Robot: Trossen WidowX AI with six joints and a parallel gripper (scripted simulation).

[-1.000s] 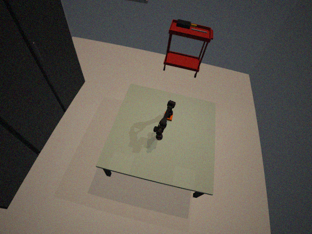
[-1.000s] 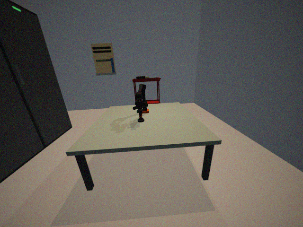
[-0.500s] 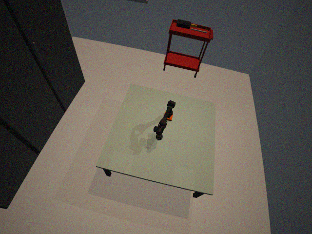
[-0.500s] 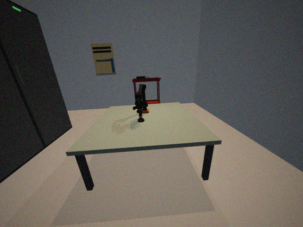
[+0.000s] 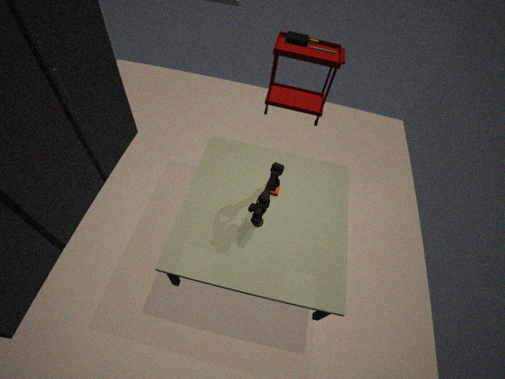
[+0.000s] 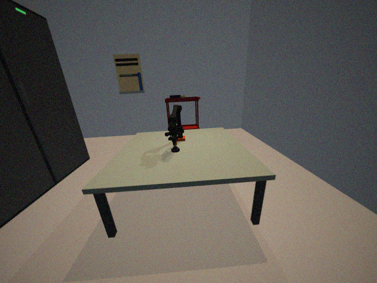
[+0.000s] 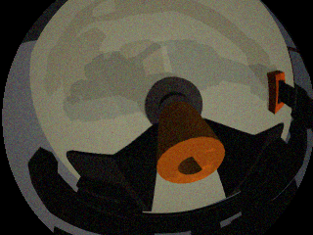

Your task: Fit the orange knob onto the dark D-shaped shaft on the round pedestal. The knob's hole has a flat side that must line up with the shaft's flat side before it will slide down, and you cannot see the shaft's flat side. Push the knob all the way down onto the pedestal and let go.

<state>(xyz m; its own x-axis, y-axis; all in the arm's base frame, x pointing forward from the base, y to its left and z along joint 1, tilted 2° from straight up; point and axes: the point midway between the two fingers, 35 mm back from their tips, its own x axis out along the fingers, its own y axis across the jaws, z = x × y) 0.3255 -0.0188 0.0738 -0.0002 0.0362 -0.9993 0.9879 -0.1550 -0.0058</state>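
Right now my gripper tip is 2 cm below the orange knob. The rest, counted from my gripper tip: round pedestal: 4 cm below.
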